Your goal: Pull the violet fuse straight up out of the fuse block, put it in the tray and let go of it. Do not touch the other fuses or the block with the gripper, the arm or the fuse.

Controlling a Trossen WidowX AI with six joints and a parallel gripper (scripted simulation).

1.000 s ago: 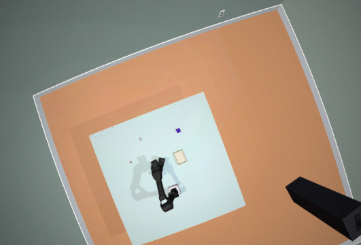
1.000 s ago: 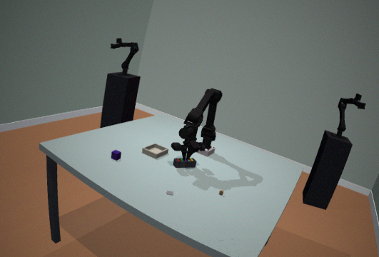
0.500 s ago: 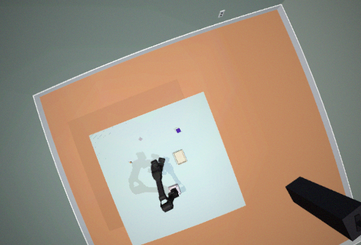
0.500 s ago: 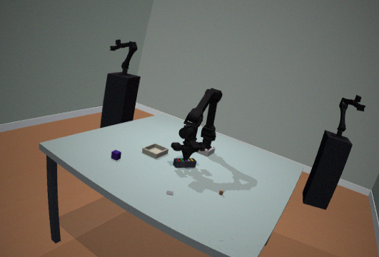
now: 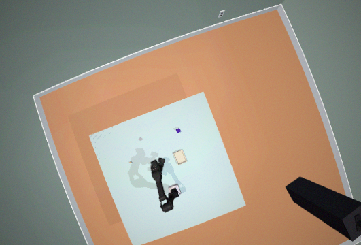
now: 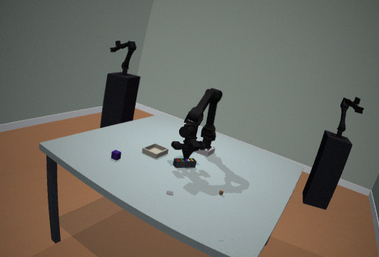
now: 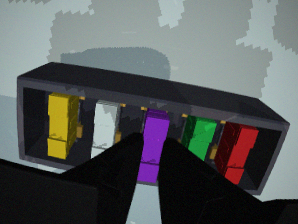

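Now: gripper tip 20 cm to the left of the tray, 4 cm past it and 4 cm above it. Round my gripper tip: brown block 27 cm to the left, 18 cm ahead, 3 cm below; violet fuse 1 cm below; purple cube 33 cm to the right, 21 cm ahead, 2 cm below.
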